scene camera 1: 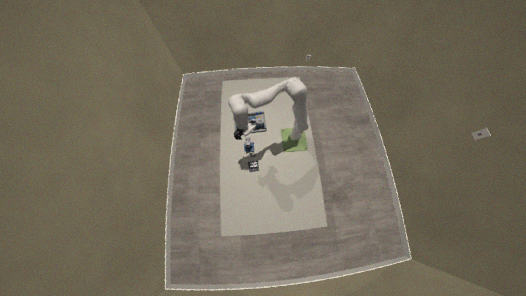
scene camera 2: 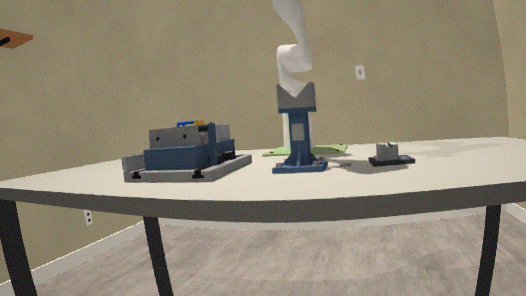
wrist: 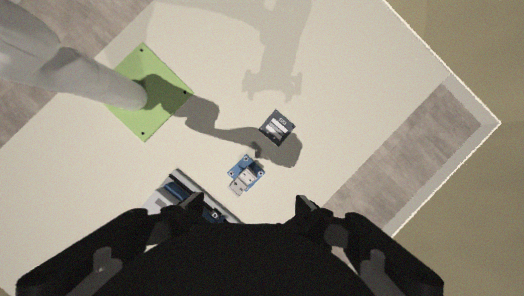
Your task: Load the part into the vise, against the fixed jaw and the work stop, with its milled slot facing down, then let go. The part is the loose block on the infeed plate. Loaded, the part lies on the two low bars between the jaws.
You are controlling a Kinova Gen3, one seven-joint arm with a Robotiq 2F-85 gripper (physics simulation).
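Places are measured from the arm's base along level axes (x ahead, y left, z up), in centimetres.
Pixels of known places: gripper, fingertip midpoint: (wrist: 250, 204); arm's base, origin of the base link: (scene camera 1: 294, 135) (wrist: 132, 96).
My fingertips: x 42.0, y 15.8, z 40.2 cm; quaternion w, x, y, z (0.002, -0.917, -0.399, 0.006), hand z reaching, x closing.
Note:
Ahead of a thing's pixels: the offset from my fingertips to its top centre. "spot": to the spot under its first point.
The part, a grey block {dz -37.2, dx -3.7, dy +12.6 cm} (scene camera 1: 253, 165) (scene camera 2: 386, 152) (wrist: 276, 128), sits on the dark infeed plate {spot: dz -40.4, dx +0.1, dy +16.9 cm} (scene camera 2: 407, 160) (wrist: 279, 142). Its slot shows as a notch in its top, so it faces up. The blue and grey vise {dz -31.1, dx +0.9, dy -27.8 cm} (scene camera 1: 262, 128) (scene camera 2: 175, 158) (wrist: 176, 191) stands on the table; in the wrist view my gripper hides much of it, and the arm partly covers it in scene camera 1. My gripper (scene camera 1: 239, 134) (wrist: 250, 204) is open and empty, high above the table, near the vise side and away from the part. It does not show in scene camera 2.
A blue stand with a grey V-shaped top (scene camera 1: 249, 147) (scene camera 2: 298, 134) (wrist: 245, 175) rises between the vise and the infeed plate. The arm's base is on a green plate (scene camera 1: 287, 145) (scene camera 2: 331, 149) (wrist: 145, 122). The arm's shadow falls across the infeed plate area.

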